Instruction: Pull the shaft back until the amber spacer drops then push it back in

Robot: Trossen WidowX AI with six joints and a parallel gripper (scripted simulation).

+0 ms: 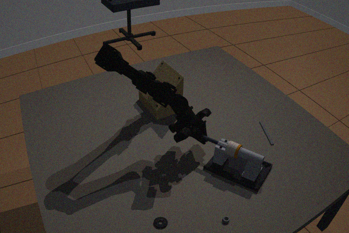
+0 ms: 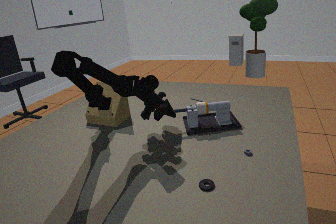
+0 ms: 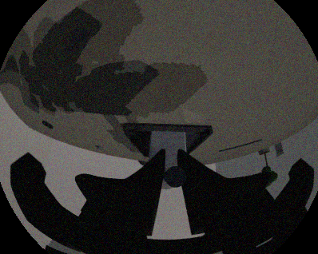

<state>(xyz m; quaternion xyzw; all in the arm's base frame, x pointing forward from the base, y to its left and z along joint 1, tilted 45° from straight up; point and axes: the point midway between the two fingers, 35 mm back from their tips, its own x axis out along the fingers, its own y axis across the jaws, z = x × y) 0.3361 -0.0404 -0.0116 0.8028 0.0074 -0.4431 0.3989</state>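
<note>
Right now the shaft is 5 cm ahead of my gripper tip, 2 cm to the left of it and 2 cm above it. From my gripper tip the other things lie so: amber spacer 13 cm ahead, 5 cm to the left, 2 cm above; then cream spacer 11 cm ahead, 4 cm to the left, 2 cm above; then thin dark rod 6 cm ahead, 30 cm to the left, 5 cm below.
</note>
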